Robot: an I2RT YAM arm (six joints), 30 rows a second.
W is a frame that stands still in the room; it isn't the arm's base.
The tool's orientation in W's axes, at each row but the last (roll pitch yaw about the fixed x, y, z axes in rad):
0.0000 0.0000 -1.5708
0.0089 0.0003 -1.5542
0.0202 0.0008 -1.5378
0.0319 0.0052 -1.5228
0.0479 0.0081 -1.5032
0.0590 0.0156 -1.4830
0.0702 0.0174 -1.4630
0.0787 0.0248 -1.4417
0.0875 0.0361 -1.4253
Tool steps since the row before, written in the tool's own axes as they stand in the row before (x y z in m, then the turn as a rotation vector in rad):
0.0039 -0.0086 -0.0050 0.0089 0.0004 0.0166
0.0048 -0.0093 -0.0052 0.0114 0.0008 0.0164
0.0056 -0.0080 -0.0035 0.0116 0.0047 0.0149
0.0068 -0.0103 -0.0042 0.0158 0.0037 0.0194
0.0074 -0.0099 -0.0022 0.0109 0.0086 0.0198
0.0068 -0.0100 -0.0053 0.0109 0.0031 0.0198
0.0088 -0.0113 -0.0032 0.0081 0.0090 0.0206
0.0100 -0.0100 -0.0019 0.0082 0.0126 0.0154
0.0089 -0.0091 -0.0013 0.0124 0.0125 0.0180
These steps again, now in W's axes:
-0.0086 -0.0039 -0.0050 0.0004 -0.0089 0.0166
-0.0092 -0.0050 -0.0053 0.0008 -0.0114 0.0164
-0.0077 -0.0059 -0.0037 0.0048 -0.0115 0.0150
-0.0098 -0.0073 -0.0046 0.0038 -0.0157 0.0194
-0.0093 -0.0080 -0.0027 0.0084 -0.0105 0.0201
-0.0090 -0.0075 -0.0060 0.0029 -0.0110 0.0198
-0.0100 -0.0099 -0.0041 0.0084 -0.0076 0.0210
-0.0085 -0.0111 -0.0029 0.0124 -0.0071 0.0161
-0.0076 -0.0100 -0.0024 0.0127 -0.0114 0.0186

